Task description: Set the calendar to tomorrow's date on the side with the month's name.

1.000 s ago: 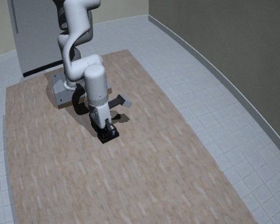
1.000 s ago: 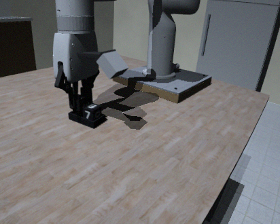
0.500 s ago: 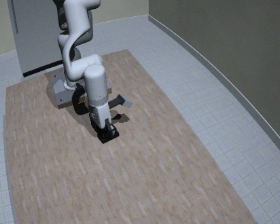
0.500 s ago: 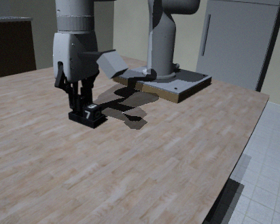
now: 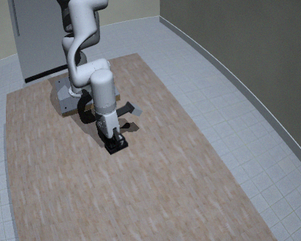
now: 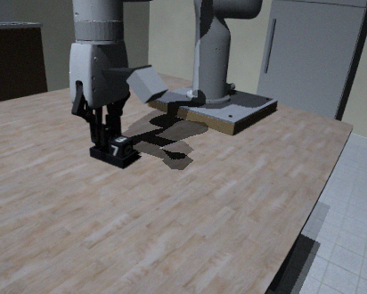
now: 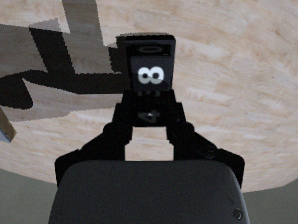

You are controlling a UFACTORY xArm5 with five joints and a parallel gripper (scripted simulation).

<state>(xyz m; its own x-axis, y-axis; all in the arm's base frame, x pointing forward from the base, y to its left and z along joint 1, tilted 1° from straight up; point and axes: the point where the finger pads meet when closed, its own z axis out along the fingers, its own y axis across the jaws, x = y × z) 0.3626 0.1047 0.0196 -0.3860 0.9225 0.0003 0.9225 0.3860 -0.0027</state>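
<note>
My gripper is now 1 cm past the tray, 2 cm to the right of it and 4 cm above it.
</note>
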